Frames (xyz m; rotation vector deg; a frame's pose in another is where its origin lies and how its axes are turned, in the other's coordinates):
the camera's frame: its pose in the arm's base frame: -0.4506 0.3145 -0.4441 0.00 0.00 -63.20
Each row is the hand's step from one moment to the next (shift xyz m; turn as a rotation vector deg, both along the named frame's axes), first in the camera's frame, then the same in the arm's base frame.
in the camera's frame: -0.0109 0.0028 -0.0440 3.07 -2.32 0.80
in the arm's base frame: -0.0024 0.0110 -0.0440 -0.69 -3.79 0.80
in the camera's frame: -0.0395 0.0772 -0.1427 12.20 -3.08 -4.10
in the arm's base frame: 0.0511 0.0701 -0.1427 2.75 -12.28 -4.10
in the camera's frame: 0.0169 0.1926 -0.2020 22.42 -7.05 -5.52
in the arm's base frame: 0.1795 0.0718 -0.2020 3.82 -23.19 -5.52
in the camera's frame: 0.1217 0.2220 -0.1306 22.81 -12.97 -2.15
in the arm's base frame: 0.2530 -0.0085 -0.1306 -1.29 -26.21 -2.15
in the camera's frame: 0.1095 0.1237 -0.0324 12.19 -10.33 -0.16
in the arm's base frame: 0.1598 -0.0420 -0.0324 -3.72 -15.54 -0.16
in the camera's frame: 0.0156 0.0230 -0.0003 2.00 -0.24 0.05
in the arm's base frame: 0.0276 -0.0036 -0.0003 0.69 -1.89 0.05
